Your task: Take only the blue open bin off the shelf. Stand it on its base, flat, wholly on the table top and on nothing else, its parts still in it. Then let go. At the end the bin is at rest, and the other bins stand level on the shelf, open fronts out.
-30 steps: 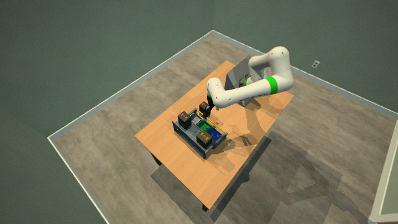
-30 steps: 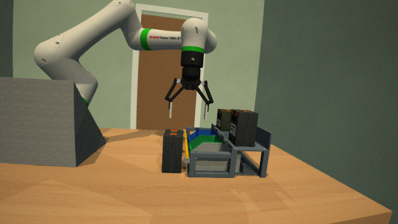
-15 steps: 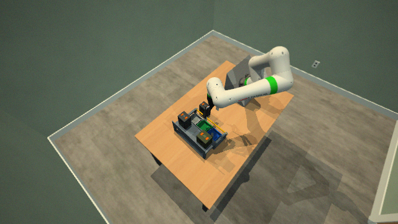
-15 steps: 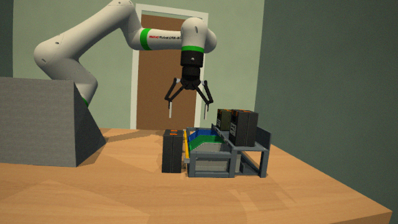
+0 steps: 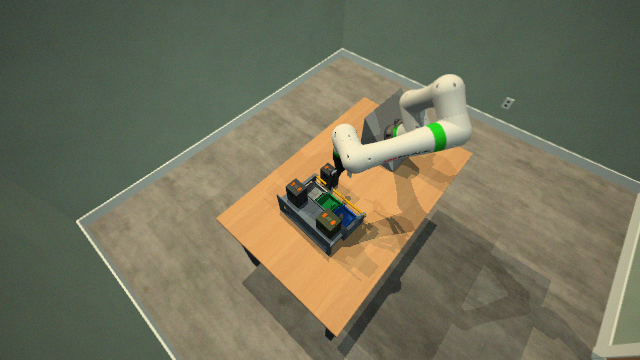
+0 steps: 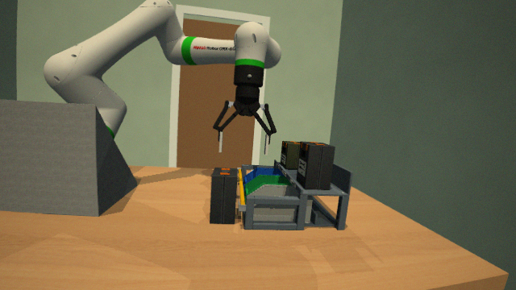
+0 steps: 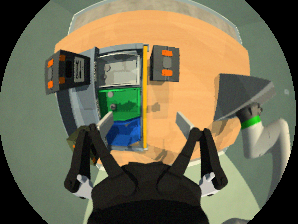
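Right now the yellow rod is 11 cm below my hand. The rest, counted from my hand: green bin 10 cm ahead, 2 cm to the right, 13 cm below; blue open bin 12 cm ahead, 9 cm to the left, 13 cm below; black box 7 cm behind, 11 cm to the right, 11 cm below.
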